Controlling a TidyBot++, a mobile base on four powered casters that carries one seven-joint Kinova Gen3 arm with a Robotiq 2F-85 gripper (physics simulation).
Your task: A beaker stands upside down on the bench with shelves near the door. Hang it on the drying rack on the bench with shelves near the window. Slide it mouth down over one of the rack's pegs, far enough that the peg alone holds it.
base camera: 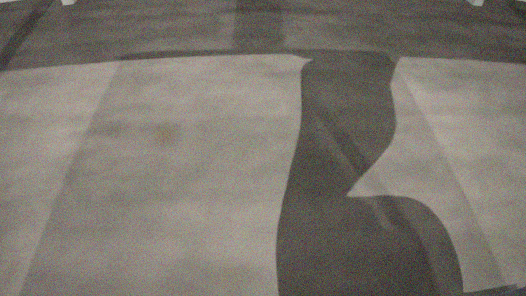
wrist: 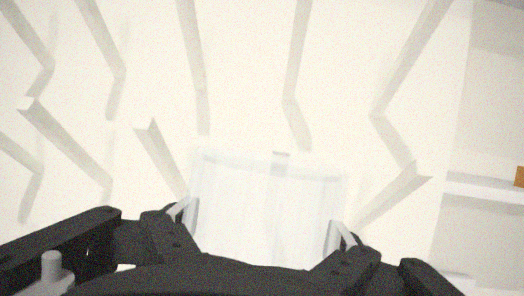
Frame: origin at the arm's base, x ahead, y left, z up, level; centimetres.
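Seen in the pictures: gripper, between the fingertips: (wrist: 261, 226).
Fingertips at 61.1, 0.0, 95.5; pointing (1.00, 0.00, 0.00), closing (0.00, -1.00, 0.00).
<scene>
Offsets run from my fingertips to a thing's middle, as dx, dy, dz. "spot": to the spot under its first point. Level surfaces: height alone.
The clear beaker {-2.9, +0.0, -0.7} (wrist: 235, 215) is held between the two fingers of my gripper (wrist: 261, 226), low in the middle of the wrist view. Its far rim faces the pale drying rack (wrist: 245, 50), which fills much of that view with slanting pegs. A short peg tip (wrist: 280, 153) shows at the middle of the beaker's rim, with part of the peg seen through the clear wall. Whether the tip is inside the mouth or outside it, I cannot tell. Other pegs stand left and right of the beaker. Gripper, beaker and rack do not show in the base view.
At the right of the wrist view is a white shelf edge (wrist: 482, 191) with part of an orange object {spot: +37.6, -47.0, +3.6} (wrist: 519, 177) above it. The base view shows a pale grey surface {dz -135.3} (base camera: 190, 200) with a large dark shadow (base camera: 340, 225) across it.
</scene>
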